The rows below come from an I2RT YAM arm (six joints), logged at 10 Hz.
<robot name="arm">
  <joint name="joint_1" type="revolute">
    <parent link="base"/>
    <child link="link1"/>
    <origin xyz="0 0 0.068" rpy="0 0 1.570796"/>
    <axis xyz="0 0 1"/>
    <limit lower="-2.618" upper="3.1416"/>
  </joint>
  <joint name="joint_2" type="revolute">
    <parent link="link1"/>
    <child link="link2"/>
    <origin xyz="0.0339 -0.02 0.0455" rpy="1.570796 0 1.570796"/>
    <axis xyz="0 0 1"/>
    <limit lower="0" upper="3.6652"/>
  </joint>
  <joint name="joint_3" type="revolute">
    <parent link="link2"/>
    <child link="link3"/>
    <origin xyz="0.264 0 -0.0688" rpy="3.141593 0 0"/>
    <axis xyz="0 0 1"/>
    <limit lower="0" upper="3.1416"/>
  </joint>
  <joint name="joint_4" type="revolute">
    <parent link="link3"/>
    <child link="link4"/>
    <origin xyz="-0.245 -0.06 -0.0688" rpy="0 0 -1.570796"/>
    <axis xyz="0 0 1"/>
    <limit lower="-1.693" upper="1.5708"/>
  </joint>
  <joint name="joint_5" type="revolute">
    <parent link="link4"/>
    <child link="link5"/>
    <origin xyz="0.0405 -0.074 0.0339" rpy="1.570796 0 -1.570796"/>
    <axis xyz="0 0 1"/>
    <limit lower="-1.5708" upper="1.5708"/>
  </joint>
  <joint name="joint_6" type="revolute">
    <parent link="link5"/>
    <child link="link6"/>
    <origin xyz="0.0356 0 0.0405" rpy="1.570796 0 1.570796"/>
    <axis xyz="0 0 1"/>
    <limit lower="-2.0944" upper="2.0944"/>
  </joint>
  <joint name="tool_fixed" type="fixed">
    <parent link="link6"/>
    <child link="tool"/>
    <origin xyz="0 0 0" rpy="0 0 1.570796"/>
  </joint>
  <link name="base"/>
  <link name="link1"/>
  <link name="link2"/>
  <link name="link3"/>
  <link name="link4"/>
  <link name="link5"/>
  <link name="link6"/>
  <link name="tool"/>
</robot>
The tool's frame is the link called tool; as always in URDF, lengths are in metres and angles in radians.
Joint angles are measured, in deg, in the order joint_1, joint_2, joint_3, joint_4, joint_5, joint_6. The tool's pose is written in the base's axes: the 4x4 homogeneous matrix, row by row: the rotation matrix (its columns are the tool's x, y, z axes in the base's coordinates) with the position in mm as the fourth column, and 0 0 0 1 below. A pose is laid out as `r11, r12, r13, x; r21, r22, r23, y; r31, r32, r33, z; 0, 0, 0, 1`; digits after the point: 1 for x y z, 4 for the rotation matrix.
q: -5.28 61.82 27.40 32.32 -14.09 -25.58
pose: 0.0331, -0.1538, 0.9876, 239.6; -0.4236, 0.8928, 0.1532, -13.4; -0.9052, -0.4234, -0.0355, 253.2; 0, 0, 0, 1
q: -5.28 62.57 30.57 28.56 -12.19 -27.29
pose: 0.0019, -0.1340, 0.9910, 246.2; -0.4502, 0.8847, 0.1205, -15.2; -0.8929, -0.4464, -0.0587, 262.3; 0, 0, 0, 1
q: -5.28 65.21 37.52 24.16 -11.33 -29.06
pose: -0.0026, -0.1216, 0.9926, 262.4; -0.4781, 0.8720, 0.1056, -17.2; -0.8783, -0.4742, -0.0604, 285.7; 0, 0, 0, 1
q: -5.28 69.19 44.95 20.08 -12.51 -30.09
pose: 0.0003, -0.1446, 0.9895, 282.2; -0.4916, 0.8617, 0.1261, -18.3; -0.8708, -0.4864, -0.0708, 306.5; 0, 0, 0, 1
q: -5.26 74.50 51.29 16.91 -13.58 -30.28
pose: -0.0221, -0.1788, 0.9836, 305.7; -0.4902, 0.8594, 0.1452, -19.7; -0.8713, -0.4789, -0.1067, 314.6; 0, 0, 0, 1
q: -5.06 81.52 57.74 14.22 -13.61 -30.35
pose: -0.0693, -0.2091, 0.9754, 336.0; -0.4869, 0.8605, 0.1499, -21.3; -0.8707, -0.4645, -0.1614, 312.7; 0, 0, 0, 1
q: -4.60 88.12 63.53 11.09 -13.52 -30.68
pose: -0.1243, -0.2465, 0.9611, 364.2; -0.4877, 0.8587, 0.1572, -21.0; -0.8641, -0.4492, -0.2270, 304.6; 0, 0, 0, 1
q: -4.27 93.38 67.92 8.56 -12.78 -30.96
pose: -0.1774, -0.2679, 0.9470, 386.1; -0.4898, 0.8586, 0.1511, -20.9; -0.8536, -0.4371, -0.2835, 294.3; 0, 0, 0, 1
